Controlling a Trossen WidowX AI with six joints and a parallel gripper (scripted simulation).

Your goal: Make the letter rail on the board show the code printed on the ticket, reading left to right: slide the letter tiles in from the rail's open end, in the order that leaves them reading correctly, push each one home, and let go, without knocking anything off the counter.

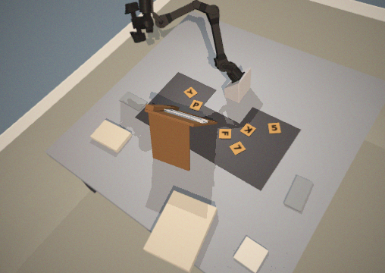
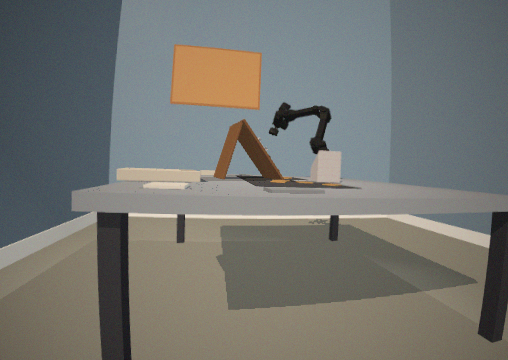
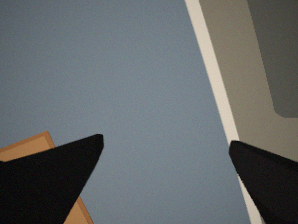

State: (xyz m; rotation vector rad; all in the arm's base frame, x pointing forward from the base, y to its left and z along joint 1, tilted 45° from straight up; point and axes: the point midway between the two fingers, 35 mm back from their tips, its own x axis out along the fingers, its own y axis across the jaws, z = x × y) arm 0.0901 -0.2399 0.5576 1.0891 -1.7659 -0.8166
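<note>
Right now the y tile is 4 cm ahead of my gripper tip, 35 cm to the left of it and 33 cm below it. Also, from my gripper tip: white ticket 23 cm ahead, 52 cm to the left, 25 cm below; p tile 11 cm ahead, 43 cm to the left, 33 cm below; dark mat 14 cm ahead, 57 cm to the left, 34 cm below.
</note>
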